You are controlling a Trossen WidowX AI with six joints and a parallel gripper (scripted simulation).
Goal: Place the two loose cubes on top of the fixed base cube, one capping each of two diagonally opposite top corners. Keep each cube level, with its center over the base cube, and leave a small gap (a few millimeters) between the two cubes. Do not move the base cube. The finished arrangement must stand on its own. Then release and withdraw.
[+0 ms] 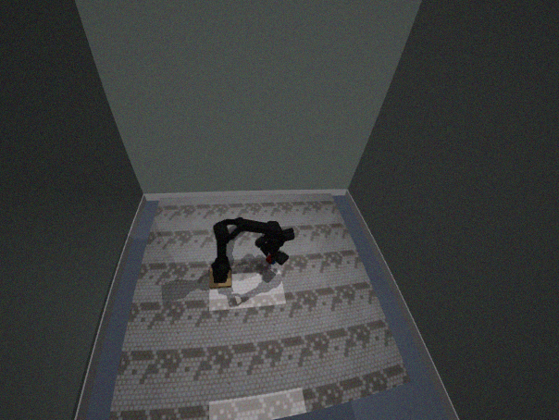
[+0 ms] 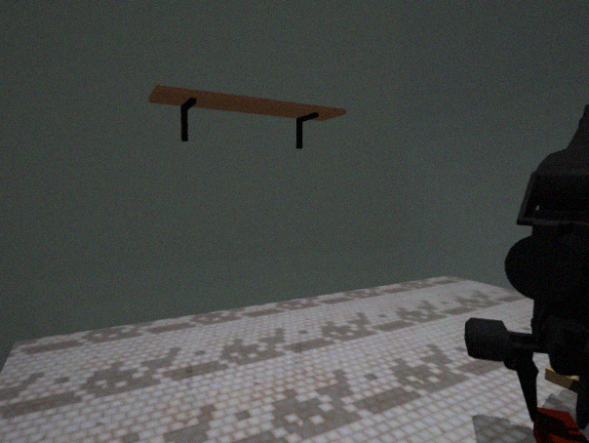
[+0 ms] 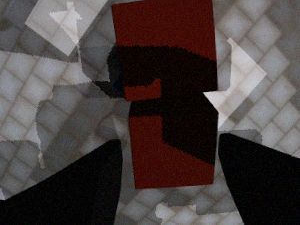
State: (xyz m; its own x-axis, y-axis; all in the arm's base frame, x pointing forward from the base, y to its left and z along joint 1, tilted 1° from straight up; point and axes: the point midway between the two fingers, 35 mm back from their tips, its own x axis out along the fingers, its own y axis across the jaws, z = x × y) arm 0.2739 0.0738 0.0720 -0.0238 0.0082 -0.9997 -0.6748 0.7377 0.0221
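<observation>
Right now the red cube is 3 cm ahead of my gripper tip, 3 cm to the left of it and 1 cm below it. From my gripper tip the other things lie so: blue base cube (2 cm ahead, 2 cm to the left, 4 cm below).
</observation>
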